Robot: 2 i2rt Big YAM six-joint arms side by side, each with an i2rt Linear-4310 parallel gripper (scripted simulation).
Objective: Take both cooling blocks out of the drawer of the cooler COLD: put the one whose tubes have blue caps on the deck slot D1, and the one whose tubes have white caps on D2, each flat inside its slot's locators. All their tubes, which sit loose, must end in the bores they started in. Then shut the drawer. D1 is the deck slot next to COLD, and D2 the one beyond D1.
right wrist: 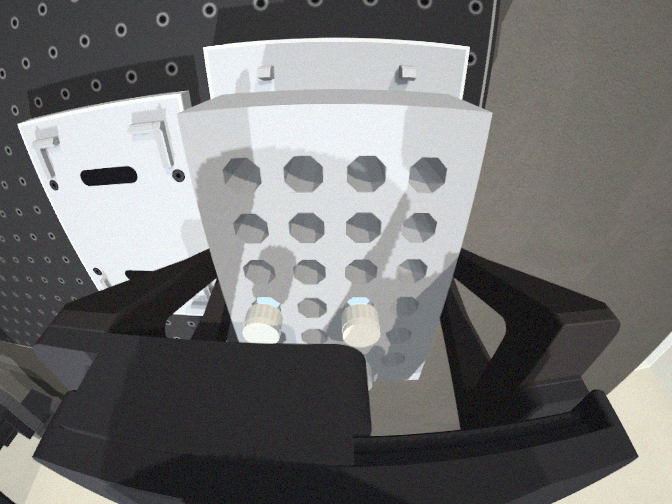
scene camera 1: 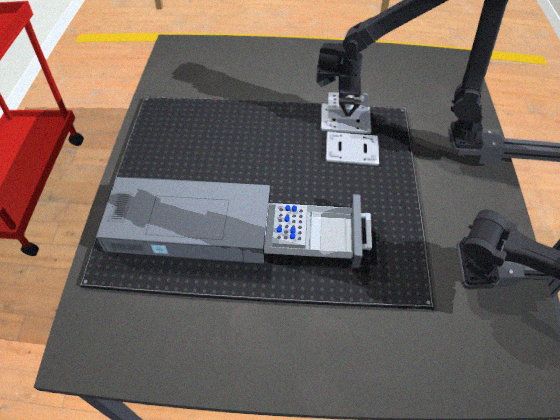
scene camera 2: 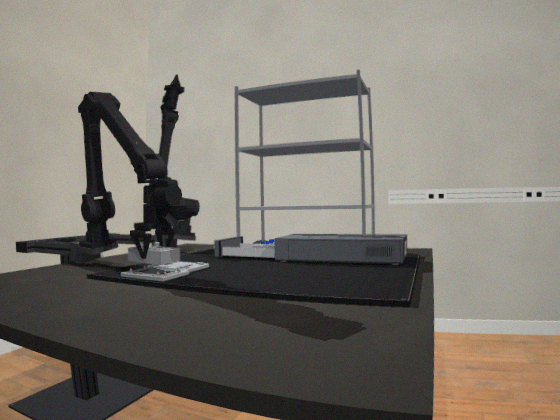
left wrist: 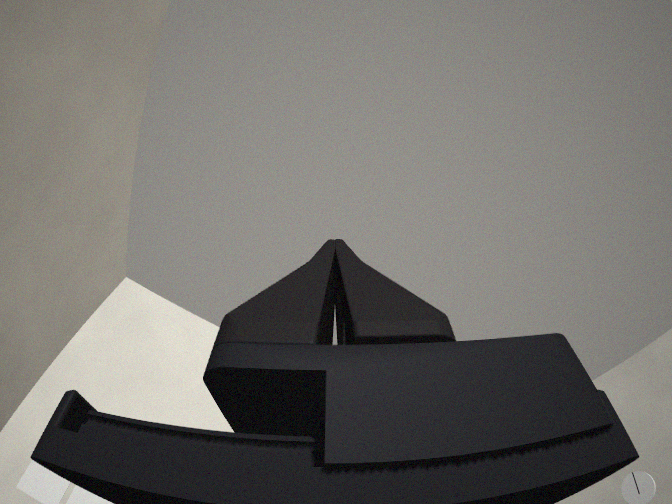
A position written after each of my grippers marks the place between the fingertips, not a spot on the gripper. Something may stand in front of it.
Observation:
I see my left gripper [left wrist: 334, 251], my right gripper [scene camera 2: 153, 256], a cooler COLD [scene camera 1: 214, 221], a slot D1 [right wrist: 155, 222] and a slot D2 [right wrist: 303, 65].
The cooler COLD shows as well in scene camera 2 [scene camera 2: 341, 248]. My right gripper also shows in the right wrist view [right wrist: 335, 251]. The right wrist view misses the cooler COLD: it is out of frame. The left wrist view does not show the cooler COLD: it is out of frame.

